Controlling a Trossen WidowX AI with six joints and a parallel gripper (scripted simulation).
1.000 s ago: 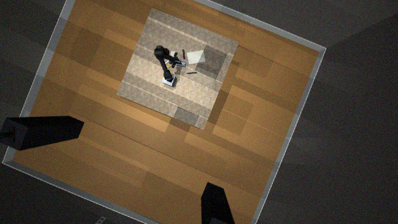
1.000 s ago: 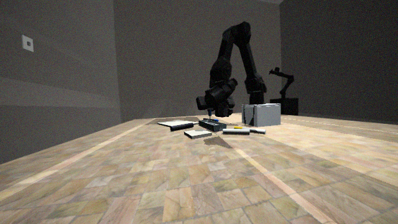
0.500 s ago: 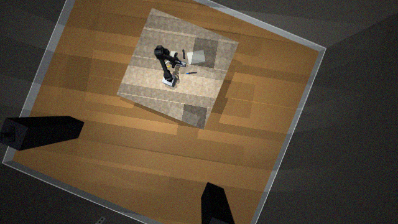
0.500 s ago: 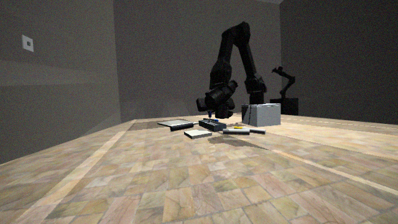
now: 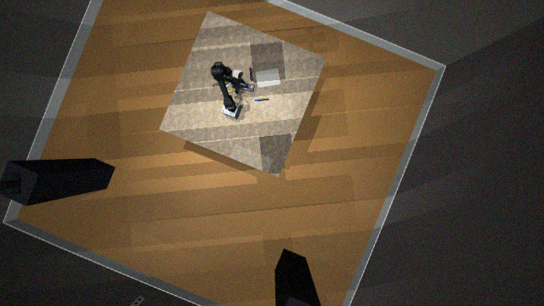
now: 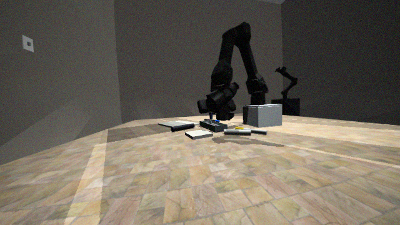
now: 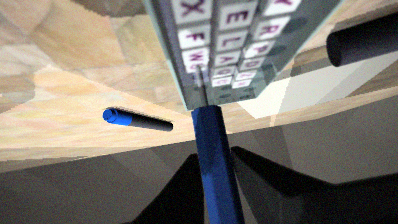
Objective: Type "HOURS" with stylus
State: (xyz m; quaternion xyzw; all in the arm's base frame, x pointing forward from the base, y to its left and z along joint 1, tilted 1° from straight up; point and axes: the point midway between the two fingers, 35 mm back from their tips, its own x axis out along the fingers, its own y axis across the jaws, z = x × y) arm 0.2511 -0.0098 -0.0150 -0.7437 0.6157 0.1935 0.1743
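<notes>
Right now the flat pad is 10 cm ahead of my gripper tip, 16 cm to the left of it and 6 cm below it. Also, from my gripper tip: blue-capped pen 6 cm behind, 14 cm to the right, 6 cm below; then blue stylus 1 cm below; then dark cylinder 15 cm ahead, 3 cm to the left, 6 cm below.
</notes>
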